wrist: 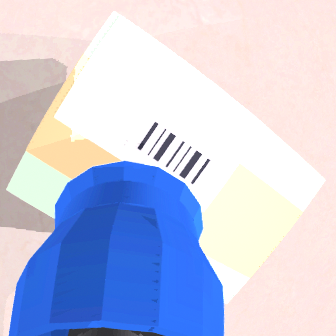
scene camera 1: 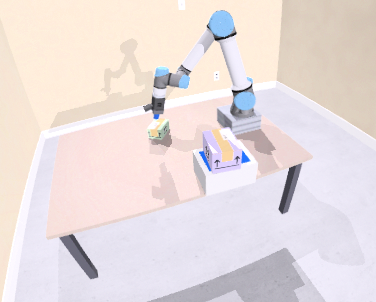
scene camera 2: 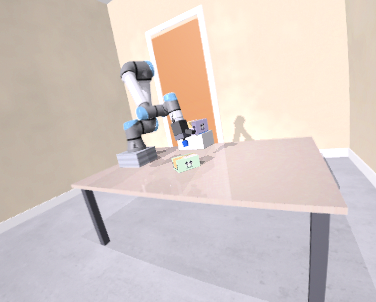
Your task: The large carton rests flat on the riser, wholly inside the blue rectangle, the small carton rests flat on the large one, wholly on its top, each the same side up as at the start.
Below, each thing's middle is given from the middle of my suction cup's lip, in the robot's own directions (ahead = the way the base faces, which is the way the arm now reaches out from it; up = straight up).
Now: the small pale green carton (wrist: 128,97) 10 cm below my suction cup, 3 cm to the right of it and 1 cm behind it. The rest, counted from my suction cup: white riser (scene camera 1: 211,183) (49 cm to the left, 22 cm behind, 8 cm below); large lilac carton (scene camera 1: 223,152) (50 cm to the left, 20 cm behind, 4 cm above).
